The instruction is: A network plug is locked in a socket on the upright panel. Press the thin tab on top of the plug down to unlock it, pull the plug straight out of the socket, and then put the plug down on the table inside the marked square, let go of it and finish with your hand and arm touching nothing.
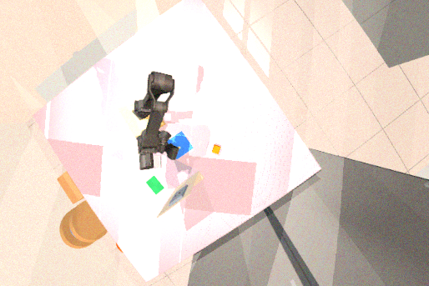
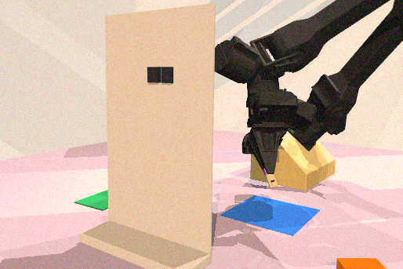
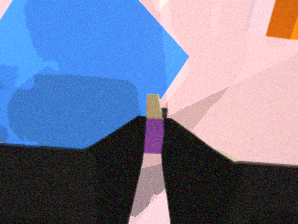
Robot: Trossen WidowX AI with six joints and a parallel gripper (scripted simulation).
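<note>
The blue square lies 10 mm behind my gripper tip and 60 mm below it. From my gripper tip the other things lie so: beige panel: 180 mm ahead, 90 mm to the right, 70 mm above; then purple plug: right at my gripper tip; then small orange block: 150 mm ahead, 150 mm to the left, 50 mm below.
</note>
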